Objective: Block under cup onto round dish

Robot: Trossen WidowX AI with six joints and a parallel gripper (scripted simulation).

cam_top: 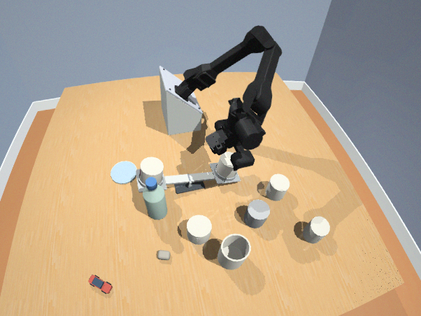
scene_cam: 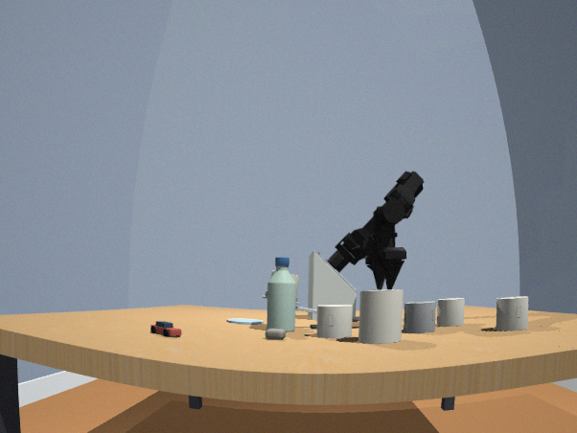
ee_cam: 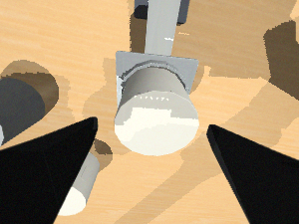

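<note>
The teal block is 50 mm below my gripper tip. From my gripper tip the other things lie so: green bottle (120 mm ahead, 250 mm to the right, 20 mm above); balance (20 mm ahead, 140 mm to the right, 60 mm below); mug (300 mm ahead, 40 mm to the right, 50 mm below).
</note>
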